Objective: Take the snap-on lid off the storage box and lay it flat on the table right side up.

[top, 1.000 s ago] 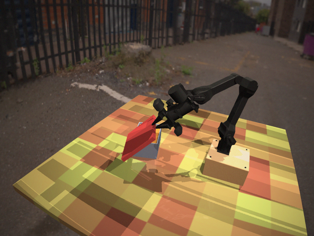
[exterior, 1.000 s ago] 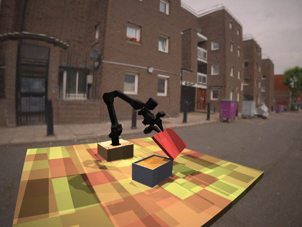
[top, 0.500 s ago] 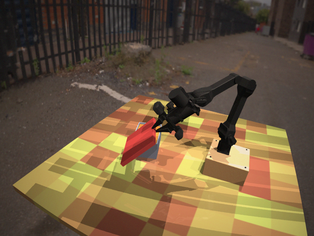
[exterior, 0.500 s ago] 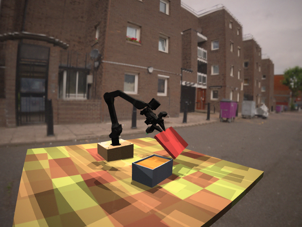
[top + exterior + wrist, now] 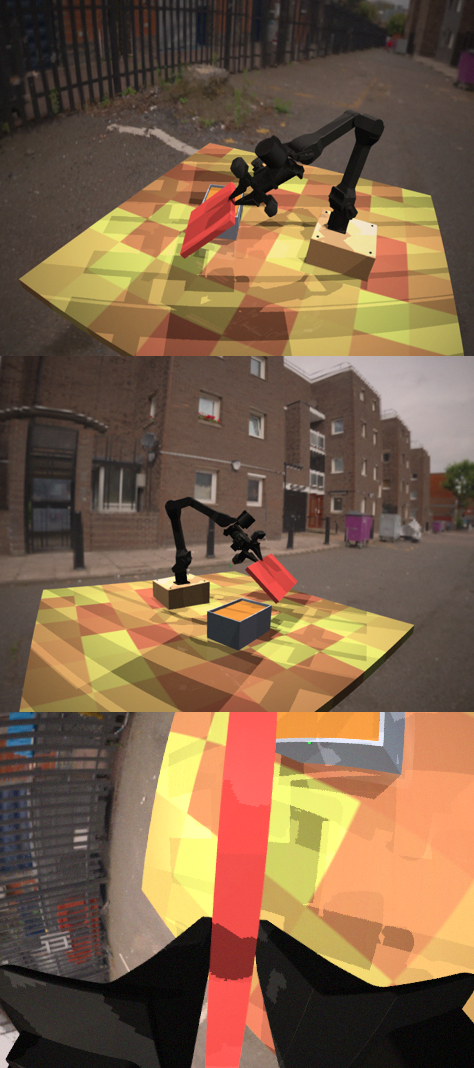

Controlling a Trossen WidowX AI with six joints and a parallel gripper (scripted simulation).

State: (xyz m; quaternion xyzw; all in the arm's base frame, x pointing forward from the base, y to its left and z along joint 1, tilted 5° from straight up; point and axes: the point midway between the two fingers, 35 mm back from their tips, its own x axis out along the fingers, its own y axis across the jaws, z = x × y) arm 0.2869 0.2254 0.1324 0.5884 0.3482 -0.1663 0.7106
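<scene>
Now: gripper tip 6 cm short of the red lid, 5 cm above it and 3 cm to the right of it. Also, from my gripper tip: grey-blue storage box (19 cm to the right, 18 cm below, 12 cm ahead).
</scene>
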